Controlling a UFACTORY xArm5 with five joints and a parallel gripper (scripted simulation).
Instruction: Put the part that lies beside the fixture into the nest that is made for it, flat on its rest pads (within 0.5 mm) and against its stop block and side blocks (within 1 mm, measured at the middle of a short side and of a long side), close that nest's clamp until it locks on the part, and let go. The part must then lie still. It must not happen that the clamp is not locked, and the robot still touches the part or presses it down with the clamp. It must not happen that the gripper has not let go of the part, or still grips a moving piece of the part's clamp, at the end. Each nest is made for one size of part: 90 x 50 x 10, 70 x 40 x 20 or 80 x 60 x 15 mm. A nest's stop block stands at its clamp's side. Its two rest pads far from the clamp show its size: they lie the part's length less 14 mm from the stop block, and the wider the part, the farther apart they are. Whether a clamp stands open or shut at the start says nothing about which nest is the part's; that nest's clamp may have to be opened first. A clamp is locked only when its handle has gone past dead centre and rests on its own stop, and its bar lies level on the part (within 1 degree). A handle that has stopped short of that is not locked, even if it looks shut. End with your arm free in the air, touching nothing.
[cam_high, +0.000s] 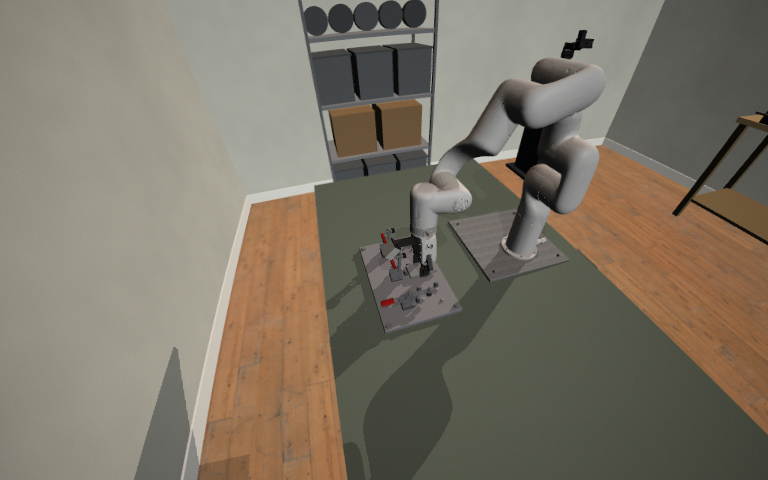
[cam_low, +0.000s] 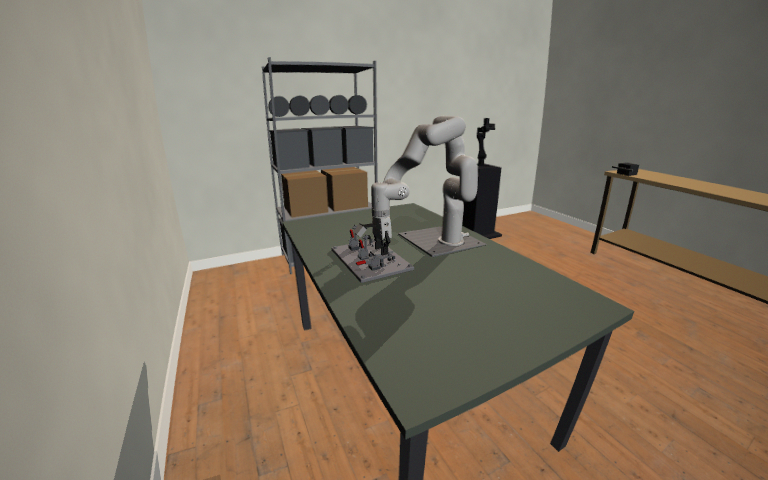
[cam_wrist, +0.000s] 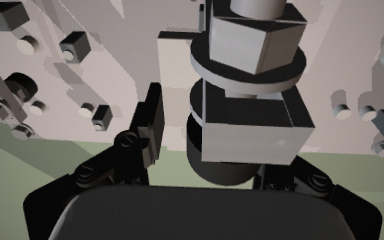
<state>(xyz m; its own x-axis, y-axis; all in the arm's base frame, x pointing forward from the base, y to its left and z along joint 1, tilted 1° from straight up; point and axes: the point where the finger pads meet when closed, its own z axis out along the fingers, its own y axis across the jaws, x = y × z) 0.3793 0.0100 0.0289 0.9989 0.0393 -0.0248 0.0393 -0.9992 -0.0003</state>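
Now: hand 20 mm above the part. Round my hand: grey fixture plate 60 mm ahead, 40 mm below.
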